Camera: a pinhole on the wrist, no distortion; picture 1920 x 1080 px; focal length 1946.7 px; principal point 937.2 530.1 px. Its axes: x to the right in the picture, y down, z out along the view. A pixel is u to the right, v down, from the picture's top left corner.
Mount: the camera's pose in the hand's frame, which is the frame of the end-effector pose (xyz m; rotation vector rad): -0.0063 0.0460 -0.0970 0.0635 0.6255 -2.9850
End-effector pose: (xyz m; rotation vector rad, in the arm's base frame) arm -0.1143 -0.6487 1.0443 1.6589 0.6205 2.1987
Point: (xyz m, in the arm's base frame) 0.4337 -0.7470 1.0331
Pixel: outside the picture
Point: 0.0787 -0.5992 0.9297
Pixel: 1662 639
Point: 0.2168 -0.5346 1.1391
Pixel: 642 132
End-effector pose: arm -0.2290 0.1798 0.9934 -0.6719 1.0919 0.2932
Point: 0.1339 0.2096 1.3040
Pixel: 1313 882
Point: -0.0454 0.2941 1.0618
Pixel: 766 213
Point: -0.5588 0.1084 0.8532
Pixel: behind the camera
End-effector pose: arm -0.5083 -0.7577 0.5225 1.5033 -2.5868 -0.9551
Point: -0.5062 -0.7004 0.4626
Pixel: 1116 324
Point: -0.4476 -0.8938 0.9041
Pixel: behind the camera
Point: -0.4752 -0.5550 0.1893
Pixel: 1178 377
